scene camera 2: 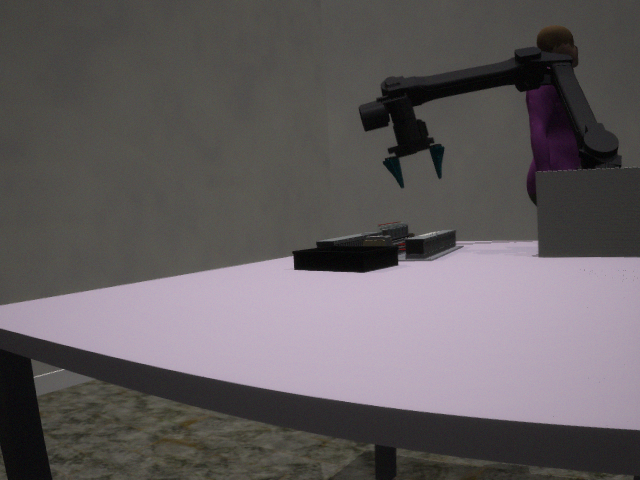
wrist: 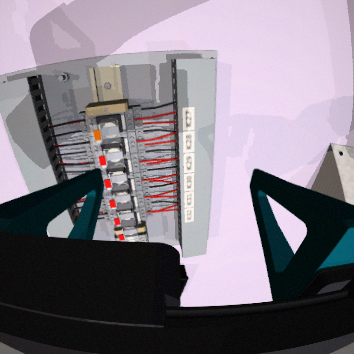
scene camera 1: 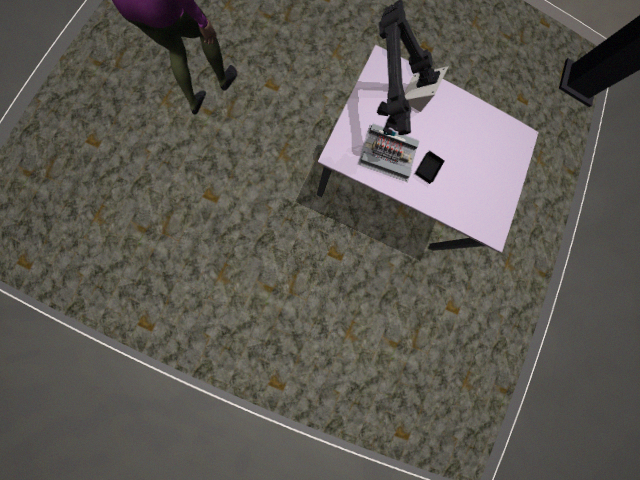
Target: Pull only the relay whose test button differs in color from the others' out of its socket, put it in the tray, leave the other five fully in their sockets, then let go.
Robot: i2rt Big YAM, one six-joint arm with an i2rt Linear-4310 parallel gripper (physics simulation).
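Places are measured from the arm's base along level axes (x ahead, y left, z up), in millimetres.
Pixels of known places: gripper, fingertip midpoint: (scene camera 2: 421,183) (wrist: 176,176) (scene camera 1: 387,125); arm's base at its link origin: (scene camera 2: 605,202) (scene camera 1: 428,80).
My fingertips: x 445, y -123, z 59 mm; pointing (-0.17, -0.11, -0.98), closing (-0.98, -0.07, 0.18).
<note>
Ahead of a thing's pixels: the offset from my fingertips to its top centre. "*": to the spot under its first point. Level surfaces: height alone.
The relay with the orange test button {dx +54, dy +2, dz -90 mm} (wrist: 97,135) is at the top end of the relay row in the wrist view, beside the label K27. The other five relays {dx +51, dy +30, dz -90 mm} (wrist: 115,155) have red buttons and sit below it in the row. All six appear seated in their sockets; the lowest is partly hidden. The black tray {* dx +15, dy +400, dz -140 mm} (scene camera 1: 437,170) (scene camera 2: 330,260) looks empty in scene camera 1 and stands beside the panel {dx +45, dy +87, dz -149 mm} (scene camera 1: 374,161) (wrist: 150,85). My gripper (scene camera 2: 421,182) (wrist: 176,176) is open and empty, above the panel, with the relay row toward its left finger in the wrist view.
Grey wire ducts {dx -52, dy +76, dz -116 mm} (wrist: 196,175) (scene camera 2: 431,245) run along the panel's sides, and red and black wires {* dx -9, dy +34, dz -156 mm} (wrist: 160,140) lead to the sockets. A pale bracket (scene camera 1: 426,93) (scene camera 2: 586,214) stands by the arm's base on the table {dz -159 mm} (scene camera 1: 480,155). A person (scene camera 1: 175,41) stands beyond the table.
</note>
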